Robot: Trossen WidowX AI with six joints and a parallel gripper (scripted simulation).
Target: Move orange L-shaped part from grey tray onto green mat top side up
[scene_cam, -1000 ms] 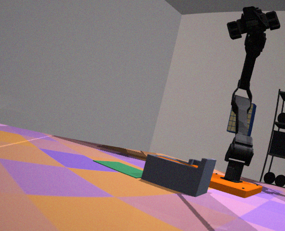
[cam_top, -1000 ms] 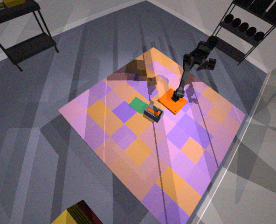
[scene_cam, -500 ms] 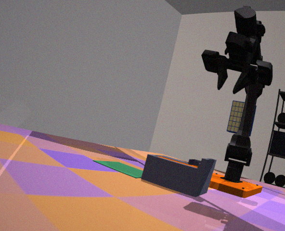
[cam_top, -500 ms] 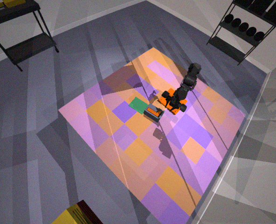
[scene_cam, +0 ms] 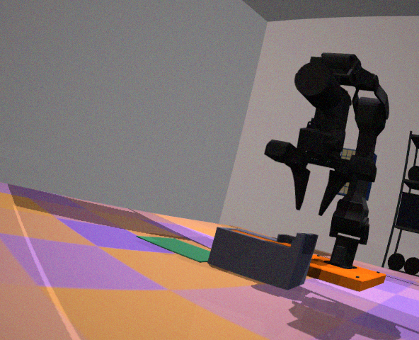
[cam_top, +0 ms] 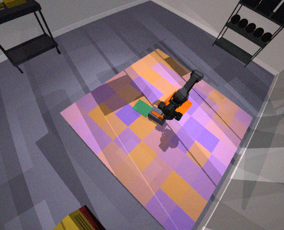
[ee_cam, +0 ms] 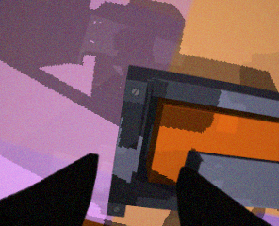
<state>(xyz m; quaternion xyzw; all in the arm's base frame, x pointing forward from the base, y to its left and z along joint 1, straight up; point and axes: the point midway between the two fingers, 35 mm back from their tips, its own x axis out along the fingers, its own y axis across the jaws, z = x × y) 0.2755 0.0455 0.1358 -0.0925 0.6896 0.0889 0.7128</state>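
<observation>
My gripper tip is 6 cm to the left of the orange L-shaped part and 7 cm above it. Also, from my gripper tip: green mat 5 cm ahead, 21 cm to the right, 14 cm below.
</observation>
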